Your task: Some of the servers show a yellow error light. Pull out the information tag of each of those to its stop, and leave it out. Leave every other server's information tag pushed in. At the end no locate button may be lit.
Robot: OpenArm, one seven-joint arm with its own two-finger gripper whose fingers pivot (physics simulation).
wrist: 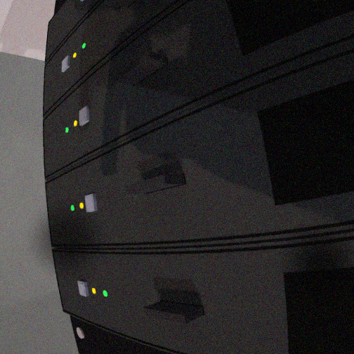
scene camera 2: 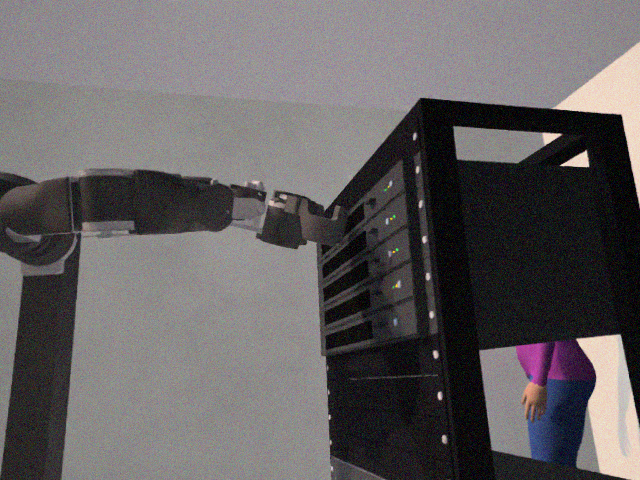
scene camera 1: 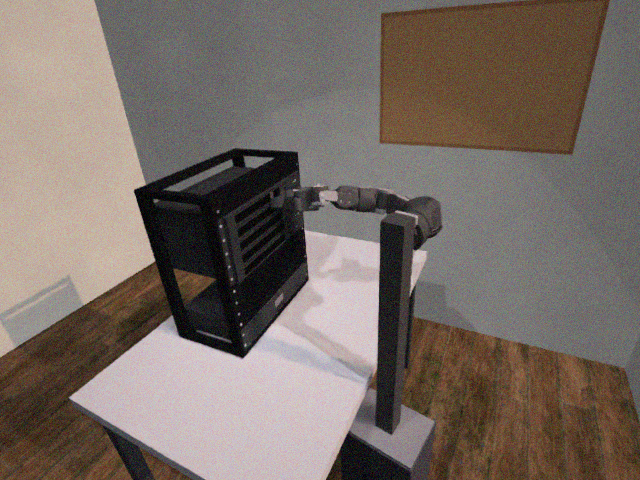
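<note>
Five stacked servers are in the black rack (scene camera 1: 231, 289) (scene camera 2: 454, 289). The wrist view shows them upside down. The top server (scene camera 2: 398, 201) (wrist: 240, 300) and the three below it each show a yellow and a green light beside a pale grey button. The lowest server (scene camera 2: 408, 315) shows a pale bluish button (scene camera 2: 395, 321) and no yellow light; whether it is lit is unclear. Dark tags stick out, including the top one (scene camera 2: 371, 203) (wrist: 176, 295) and the second one (wrist: 175, 174); how far is hard to tell. My gripper (scene camera 1: 286, 198) (scene camera 2: 336, 225) is open and empty close to the server fronts.
The rack stands on a white table (scene camera 1: 206, 403). The arm's dark post (scene camera 1: 391, 320) (scene camera 2: 41, 361) stands at the table's edge. A person (scene camera 2: 560, 403) in purple and blue shows behind the rack. A cork board (scene camera 1: 485, 77) hangs on the wall.
</note>
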